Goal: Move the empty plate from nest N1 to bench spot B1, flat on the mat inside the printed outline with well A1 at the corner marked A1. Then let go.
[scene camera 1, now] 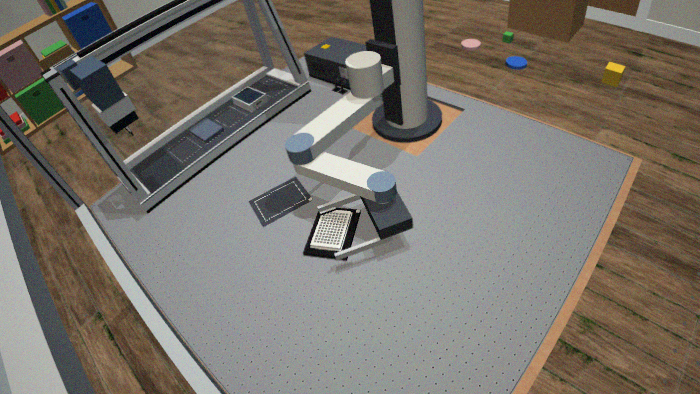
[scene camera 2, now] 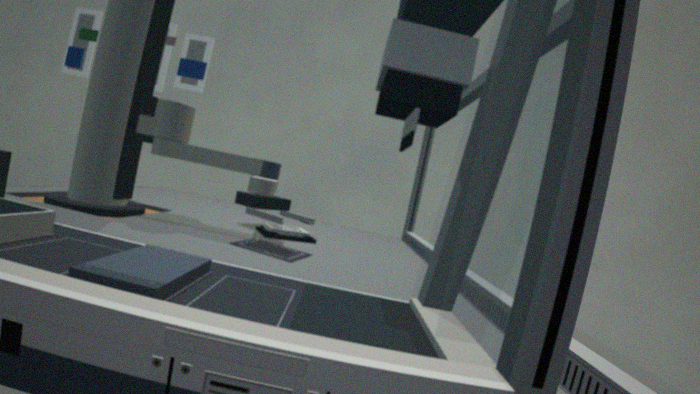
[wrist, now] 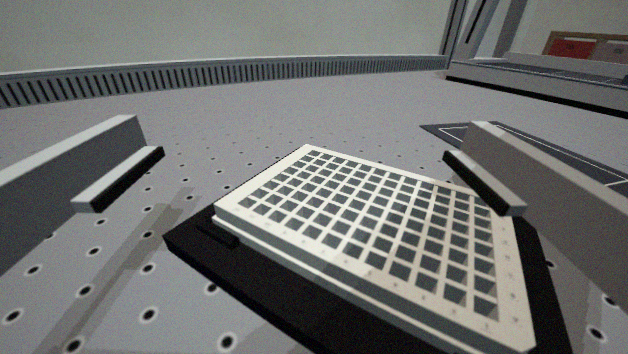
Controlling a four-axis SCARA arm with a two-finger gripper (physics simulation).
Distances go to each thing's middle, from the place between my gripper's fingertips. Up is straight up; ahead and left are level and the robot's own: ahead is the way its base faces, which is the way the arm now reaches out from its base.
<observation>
Right now the plate (scene camera 1: 332, 228) is 3 cm below my hand, 3 cm behind it and 2 cm to the right of it.
</observation>
